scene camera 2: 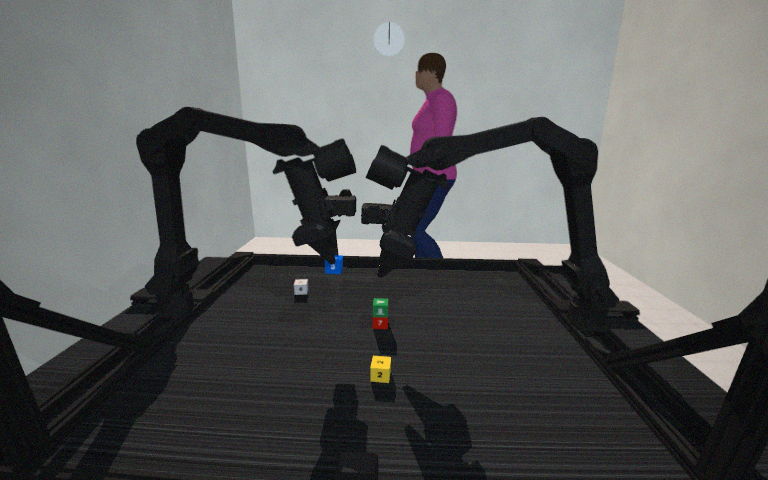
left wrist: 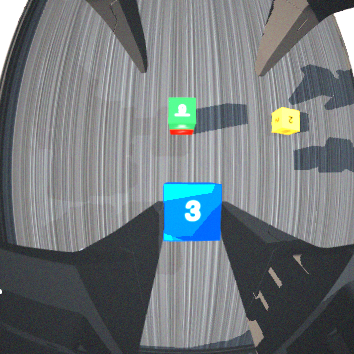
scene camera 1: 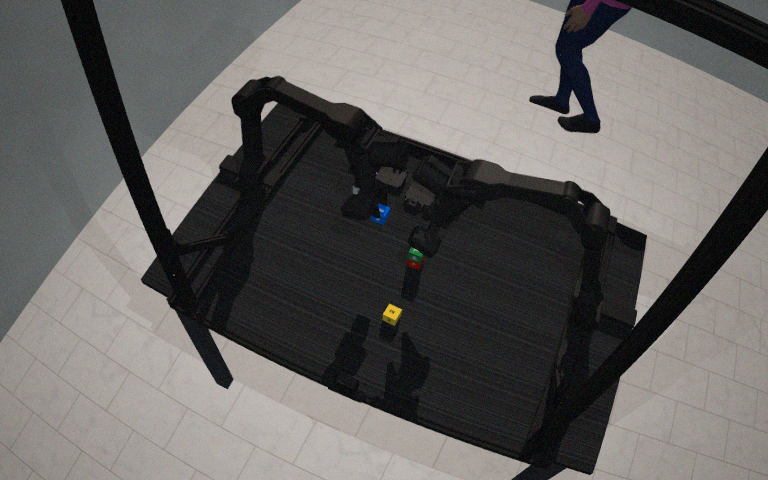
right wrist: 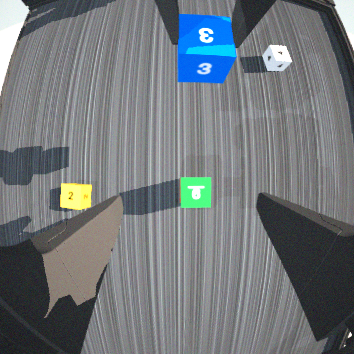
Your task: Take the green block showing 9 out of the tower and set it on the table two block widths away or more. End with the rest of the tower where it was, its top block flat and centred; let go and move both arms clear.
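Frame: origin at the left arm's base, x ahead, y left, z up, level; millimetres.
Seen in the pictures: left gripper, between the fingertips: [scene camera 2: 334, 260] [left wrist: 191, 208] [scene camera 1: 381, 211] [right wrist: 204, 42]; right gripper, between the fingertips: [scene camera 2: 380, 268] [left wrist: 202, 68] [right wrist: 191, 201]; left arm's base, origin of its link: [scene camera 2: 176, 310] [scene camera 1: 252, 195]; right arm's base, origin of its link: [scene camera 2: 586, 323] [scene camera 1: 580, 323].
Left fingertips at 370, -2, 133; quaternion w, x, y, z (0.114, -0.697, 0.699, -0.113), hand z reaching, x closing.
Note:
Offsets run from my left fingertips to a thing's middle, as dx, dy, dz.
The green block @[+96, +5, -109] [scene camera 1: 415, 255] [scene camera 2: 380, 307] [left wrist: 182, 111] [right wrist: 195, 192], its digit underlined on top, sits on the red block @[+96, +5, -138] [scene camera 1: 414, 264] [scene camera 2: 380, 323] [left wrist: 181, 132], which shows 7 in scene camera 2. My left gripper [scene camera 2: 333, 261] [left wrist: 191, 208] is shut on the blue block @[-2, +0, -8] [scene camera 1: 381, 213] [scene camera 2: 334, 266] [left wrist: 192, 212] [right wrist: 205, 65] showing 3. It holds the block above the table, up and left of the stack in scene camera 2. My right gripper [scene camera 2: 382, 273] [left wrist: 202, 68] [right wrist: 191, 201] is open and empty, above the stack, its fingers apart from the green block.
A yellow block @[+105, -160, -138] [scene camera 1: 391, 314] [scene camera 2: 380, 369] [left wrist: 285, 121] [right wrist: 76, 196] showing 2 stands in front of the stack in scene camera 2. A white block @[-123, +154, -138] [scene camera 1: 355, 190] [scene camera 2: 300, 287] [right wrist: 277, 58] stands to the stack's left. The two wrists are close together. A person [scene camera 2: 434, 124] stands behind the table.

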